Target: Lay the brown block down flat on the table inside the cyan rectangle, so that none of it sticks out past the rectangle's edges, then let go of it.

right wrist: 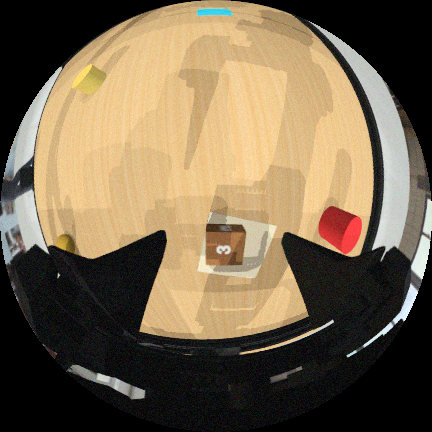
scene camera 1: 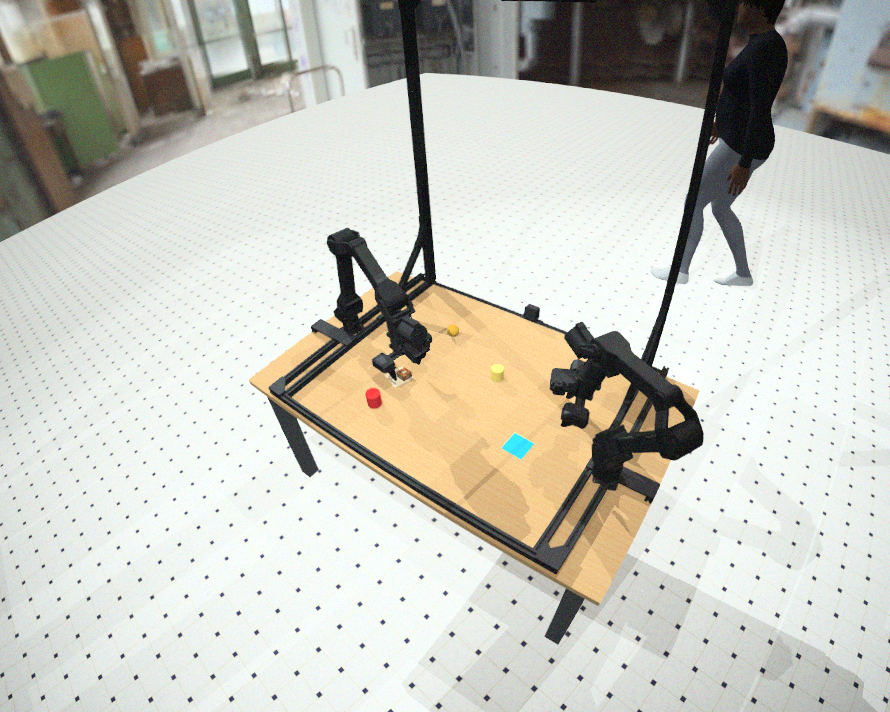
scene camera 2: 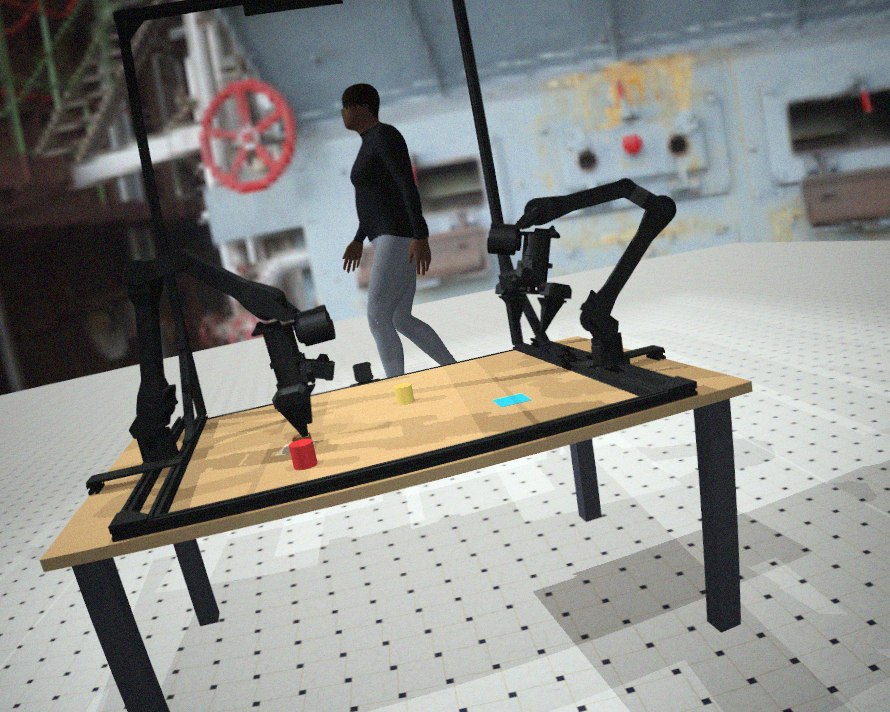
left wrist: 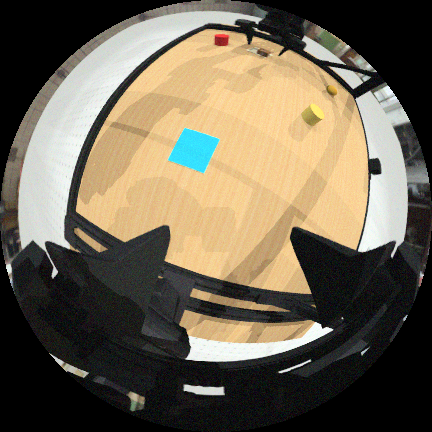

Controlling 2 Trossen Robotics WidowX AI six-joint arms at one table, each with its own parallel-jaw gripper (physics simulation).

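Frame: origin at the left arm's base, x ahead, y left, z up, level; metres.
Seen in the pictures: left gripper, fingertip midpoint: point(scene camera 2: 528, 330) point(left wrist: 233, 232); right gripper, fingertip midpoint: point(right wrist: 226, 237) point(scene camera 1: 407, 372) point(scene camera 2: 307, 429) point(left wrist: 263, 49); left arm's base, origin of the base link: point(scene camera 1: 606, 474) point(scene camera 2: 609, 362) point(left wrist: 164, 293); right arm's base, origin of the base link: point(right wrist: 204, 352) point(scene camera 1: 352, 328) point(scene camera 2: 160, 459).
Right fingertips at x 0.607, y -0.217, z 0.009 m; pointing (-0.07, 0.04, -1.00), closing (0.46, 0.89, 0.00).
Pixels of each thing's middle, then the offset from my right fingertips to it. "spot": a spot on its surface instead.
- brown block, body centre: point(right wrist: 223, 244) point(scene camera 2: 302, 440) point(scene camera 1: 404, 374) point(left wrist: 263, 52) dx +0.014, dy -0.007, dz -0.019 m
- cyan rectangle, surface spot: point(left wrist: 194, 150) point(scene camera 2: 512, 399) point(scene camera 1: 519, 445) spot: dx -0.374, dy +0.164, dz -0.028 m
- cream square, surface spot: point(right wrist: 265, 232) spot: dx +0.026, dy +0.033, dz -0.028 m
- red cylinder, body centre: point(right wrist: 340, 228) point(scene camera 2: 303, 454) point(scene camera 1: 373, 398) point(left wrist: 221, 39) dx +0.059, dy +0.119, dz -0.007 m
- yellow cylinder, body centre: point(right wrist: 88, 79) point(scene camera 2: 404, 394) point(left wrist: 312, 114) point(scene camera 1: 497, 373) dx -0.259, dy -0.070, dz -0.009 m
- small orange ball, body centre: point(right wrist: 64, 246) point(scene camera 1: 453, 330) point(left wrist: 331, 89) dx -0.074, dy -0.231, dz -0.009 m
The brown block point(scene camera 1: 403, 373) point(left wrist: 263, 52) point(right wrist: 225, 246), marked with a 3, rests at the cream square, between the spread fingers of my right gripper point(left wrist: 263, 49) point(right wrist: 226, 237). That gripper is open, low over the table, its fingers apart from the block. In scene camera 2 the block is mostly hidden behind the red cylinder and the gripper. The cyan rectangle point(scene camera 1: 518, 445) point(scene camera 2: 512, 400) point(left wrist: 194, 150) point(right wrist: 215, 12) lies bare on the table, well away from the block, toward the left arm. My left gripper point(scene camera 2: 531, 338) point(left wrist: 233, 232) is open and empty, raised above the table.
The cream square point(scene camera 2: 285, 449) point(right wrist: 265, 232) lies under the block. A red cylinder point(scene camera 1: 373, 398) point(scene camera 2: 302, 453) point(right wrist: 340, 230) stands close beside it. A yellow cylinder point(scene camera 1: 497, 372) point(scene camera 2: 403, 393) point(left wrist: 313, 115) and a small orange ball point(scene camera 1: 452, 330) point(left wrist: 331, 90) are farther off. A black frame edges the table.
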